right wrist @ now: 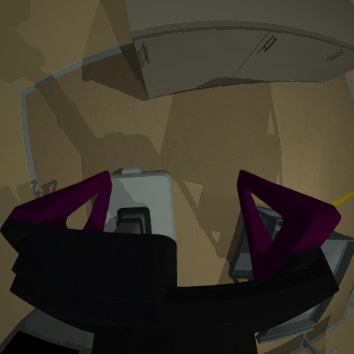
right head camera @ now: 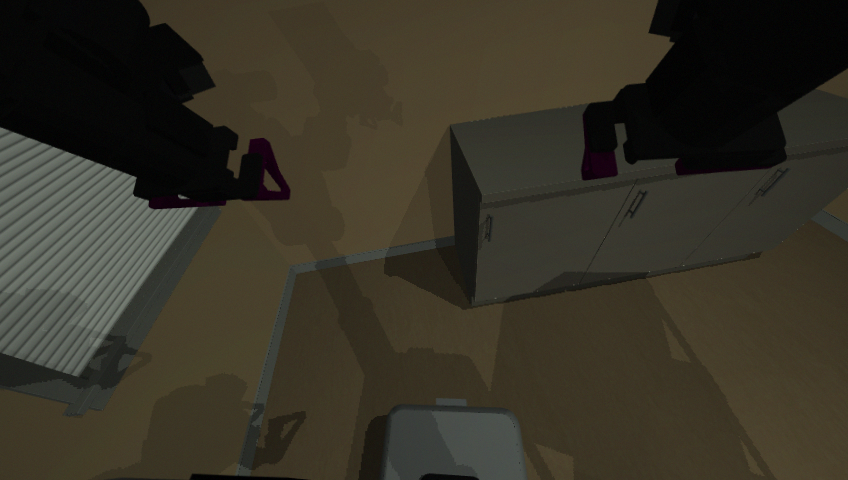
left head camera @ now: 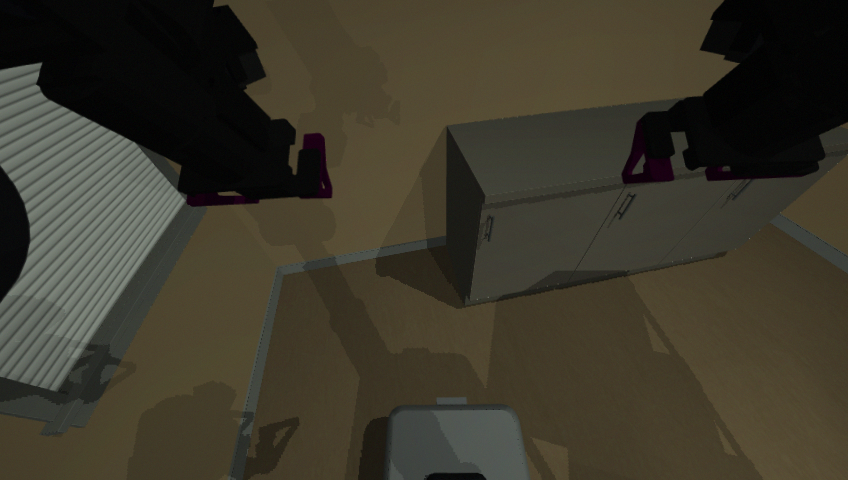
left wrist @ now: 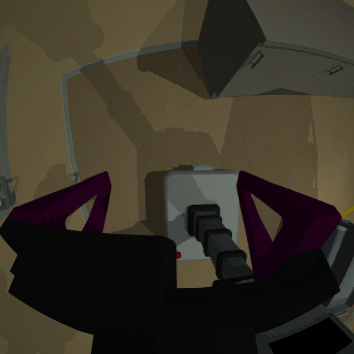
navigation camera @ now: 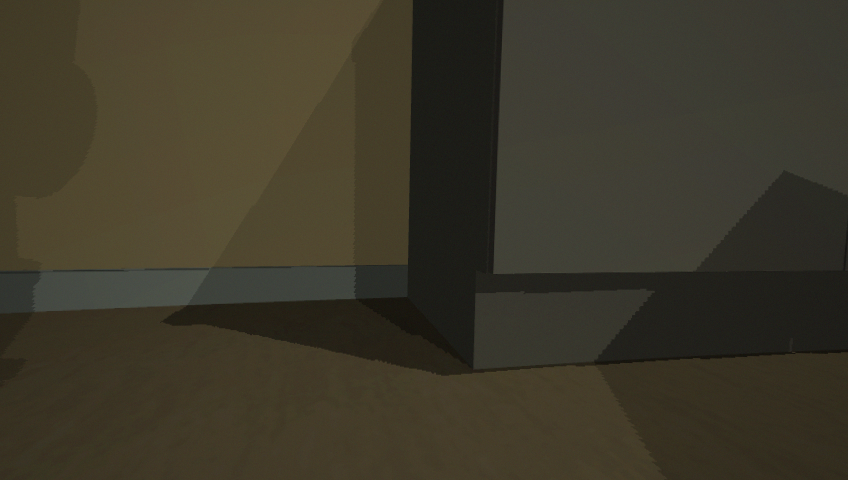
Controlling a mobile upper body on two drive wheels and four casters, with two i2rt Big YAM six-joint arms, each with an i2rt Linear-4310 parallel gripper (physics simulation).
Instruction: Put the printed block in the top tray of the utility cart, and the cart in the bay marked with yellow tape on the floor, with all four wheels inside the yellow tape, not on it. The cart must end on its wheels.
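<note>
The grey utility cart (left wrist: 344,272) (right wrist: 336,280) shows partly at the lower right of both wrist views, beside the robot's base and partly hidden by the right finger. A short piece of yellow tape (left wrist: 347,212) (right wrist: 344,198) shows on the floor at the right edge, beyond the cart. The printed block does not show in any view. My left gripper (left head camera: 261,199) (right head camera: 229,199) (left wrist: 173,178) is open and empty, high above the floor. My right gripper (left head camera: 693,175) (right head camera: 648,169) (right wrist: 173,177) is open and empty, also high and apart from the cart.
A low grey cabinet (left head camera: 535,249) (right head camera: 535,249) (left wrist: 295,75) (right wrist: 200,60) (navigation camera: 595,148) stands against the wall close ahead. A slatted window blind (left head camera: 77,237) (right head camera: 77,255) is at the left. The robot's light grey base (left head camera: 458,434) (right head camera: 455,434) shows at the bottom.
</note>
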